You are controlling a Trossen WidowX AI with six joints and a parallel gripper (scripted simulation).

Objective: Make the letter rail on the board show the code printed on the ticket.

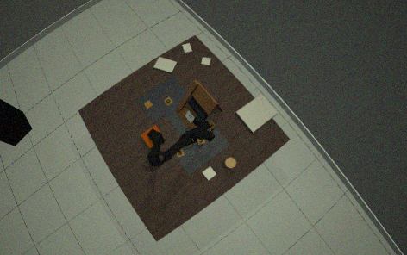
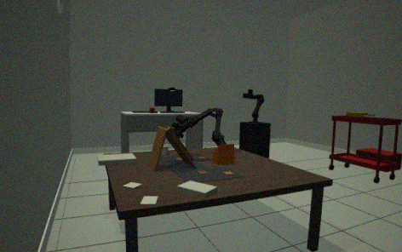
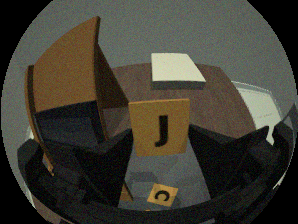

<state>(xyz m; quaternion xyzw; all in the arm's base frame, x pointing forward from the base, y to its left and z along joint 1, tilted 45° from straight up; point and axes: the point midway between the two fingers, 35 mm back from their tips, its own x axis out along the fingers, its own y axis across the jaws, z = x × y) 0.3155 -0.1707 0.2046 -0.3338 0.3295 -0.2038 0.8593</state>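
The white ticket lies 19 cm to the left of my gripper tip, 9 cm below it and 3 cm behind it. From my gripper tip the other things lie so: tan letter tile (right at my gripper tip); white slab (37 cm ahead, 16 cm to the right, 15 cm below); white pad (72 cm to the left, 16 cm below, 16 cm ahead).
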